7 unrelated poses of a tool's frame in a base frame.
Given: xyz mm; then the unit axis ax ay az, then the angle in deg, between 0 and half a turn.
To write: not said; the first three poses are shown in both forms.
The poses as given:
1: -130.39, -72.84, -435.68, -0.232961, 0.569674, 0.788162, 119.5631
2: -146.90, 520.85, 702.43, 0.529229, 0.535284, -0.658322, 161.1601
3: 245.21, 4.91, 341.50, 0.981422, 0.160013, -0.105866, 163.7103
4: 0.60, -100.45, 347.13, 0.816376, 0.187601, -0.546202, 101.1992
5: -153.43, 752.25, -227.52, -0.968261, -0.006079, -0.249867, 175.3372
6: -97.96, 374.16, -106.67, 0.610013, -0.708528, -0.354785, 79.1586
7: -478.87, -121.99, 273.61, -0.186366, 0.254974, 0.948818, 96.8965
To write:
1:
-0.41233, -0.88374, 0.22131, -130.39
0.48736, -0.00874, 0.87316, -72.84
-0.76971, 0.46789, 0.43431, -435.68
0, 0, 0, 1

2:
-0.40126, 0.76399, -0.50528, -146.90
0.33881, -0.38872, -0.85680, 520.85
-0.85100, -0.51500, -0.10287, 702.43
0, 0, 0, 1

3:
0.92785, 0.33747, -0.15874, 245.21
0.27808, -0.90968, -0.30848, 4.91
-0.24851, 0.24208, -0.93789, 341.50
0, 0, 0, 1

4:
0.60169, 0.71870, -0.34848, 0.60
-0.35290, -0.15219, -0.92320, -100.45
-0.71654, 0.67846, 0.16206, 347.13
0, 0, 0, 1

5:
0.87527, 0.03206, 0.48258, -153.43
-0.00856, -0.99662, 0.08174, 752.25
0.48357, -0.07568, -0.87203, -227.52
0, 0, 0, 1

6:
0.49022, -0.00246, -0.87160, -97.96
-0.69937, 0.59568, -0.39503, 374.16
0.52017, 0.80322, 0.29029, -106.67
0, 0, 0, 1

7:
-0.08117, -0.99518, 0.05507, -478.87
0.88873, -0.04726, 0.45599, -121.99
-0.45119, 0.08596, 0.88828, 273.61
0, 0, 0, 1

